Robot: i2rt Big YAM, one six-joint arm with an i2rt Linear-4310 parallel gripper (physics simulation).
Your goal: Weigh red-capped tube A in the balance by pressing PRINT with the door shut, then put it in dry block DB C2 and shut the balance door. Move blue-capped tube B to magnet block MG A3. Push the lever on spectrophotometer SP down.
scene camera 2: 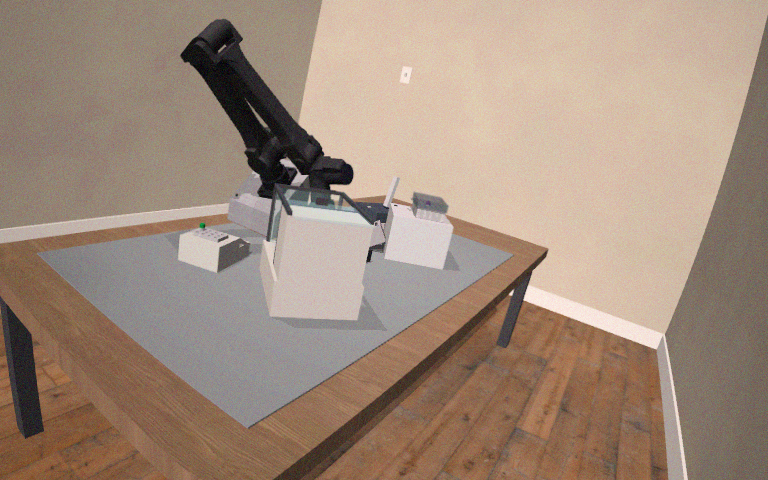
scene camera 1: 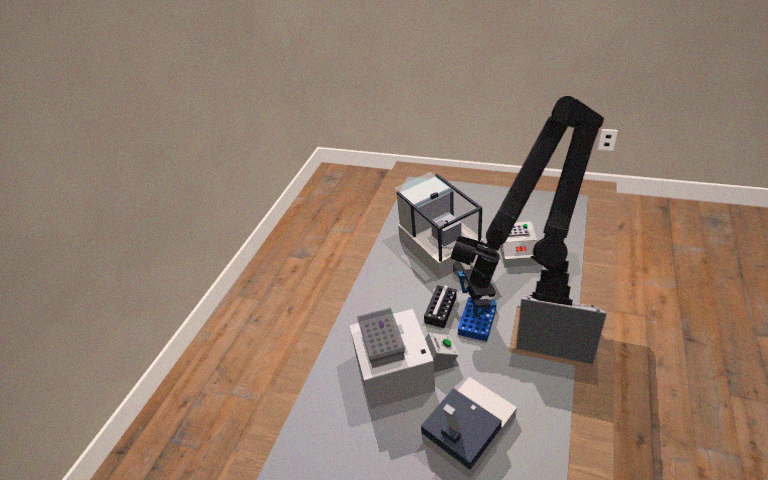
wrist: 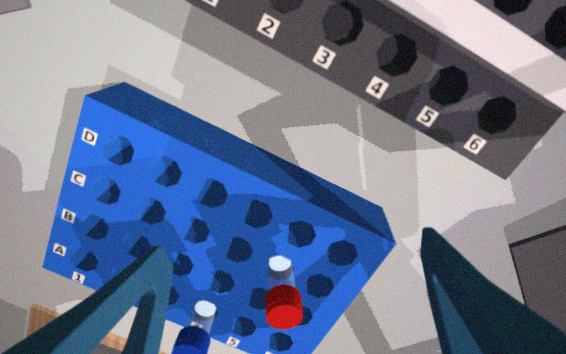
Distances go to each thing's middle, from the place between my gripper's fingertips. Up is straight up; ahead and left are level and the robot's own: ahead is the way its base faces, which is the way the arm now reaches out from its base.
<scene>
I see my gripper 8 cm short of the box with green START button (scene camera 1: 443,351) and 18 cm to the right of it. From my hand the other things lie so: glass-box balance (scene camera 2: 312,264) 13 cm ahead, 29 cm to the right, 7 cm above; white block unit (scene camera 1: 395,363) 19 cm ahead, 23 cm to the left, 5 cm above.
</scene>
